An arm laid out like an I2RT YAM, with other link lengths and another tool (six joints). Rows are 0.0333 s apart.
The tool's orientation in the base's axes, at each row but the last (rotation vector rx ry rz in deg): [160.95 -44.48 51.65]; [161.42 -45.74 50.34]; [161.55 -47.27 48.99]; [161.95 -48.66 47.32]
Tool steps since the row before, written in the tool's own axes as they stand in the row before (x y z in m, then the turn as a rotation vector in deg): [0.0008 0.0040 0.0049 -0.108 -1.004 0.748]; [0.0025 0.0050 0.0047 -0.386 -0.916 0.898]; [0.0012 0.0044 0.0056 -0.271 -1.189 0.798]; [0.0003 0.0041 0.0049 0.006 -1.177 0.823]
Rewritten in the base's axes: [0.0011 -0.0050 -0.0038 0.810 0.743 -0.609]; [0.0016 -0.0065 -0.0029 0.647 0.760 -0.893]; [0.0013 -0.0056 -0.0044 0.820 0.960 -0.727]; [0.0004 -0.0047 -0.0043 1.020 0.809 -0.606]
